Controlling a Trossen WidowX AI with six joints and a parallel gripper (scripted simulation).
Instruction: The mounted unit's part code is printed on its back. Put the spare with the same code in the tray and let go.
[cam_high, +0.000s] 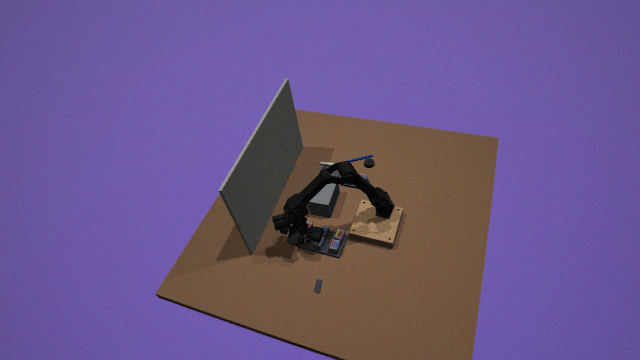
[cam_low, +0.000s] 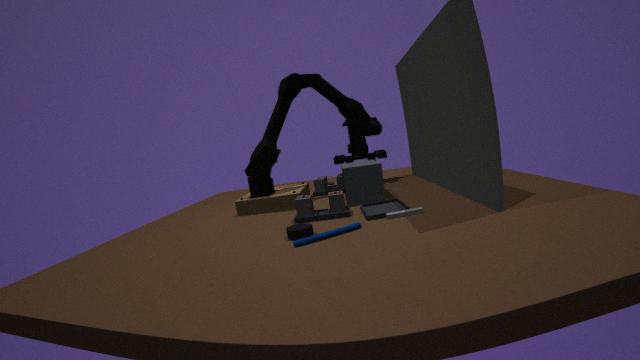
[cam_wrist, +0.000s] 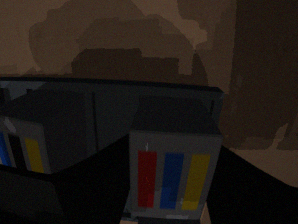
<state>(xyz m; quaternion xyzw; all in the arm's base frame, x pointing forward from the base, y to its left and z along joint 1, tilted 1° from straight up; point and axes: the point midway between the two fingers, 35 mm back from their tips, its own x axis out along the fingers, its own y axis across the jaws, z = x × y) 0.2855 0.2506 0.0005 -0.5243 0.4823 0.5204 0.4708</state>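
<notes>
My gripper tip is 60 mm short of the tray, 410 mm to the left of it and 10 mm above it. Round my gripper tip: mounted unit (10 mm ahead, 230 mm to the right, 30 mm above); grey spare (20 mm above); tall dark wall panel (250 mm ahead, 210 mm to the right, 210 mm above).
</notes>
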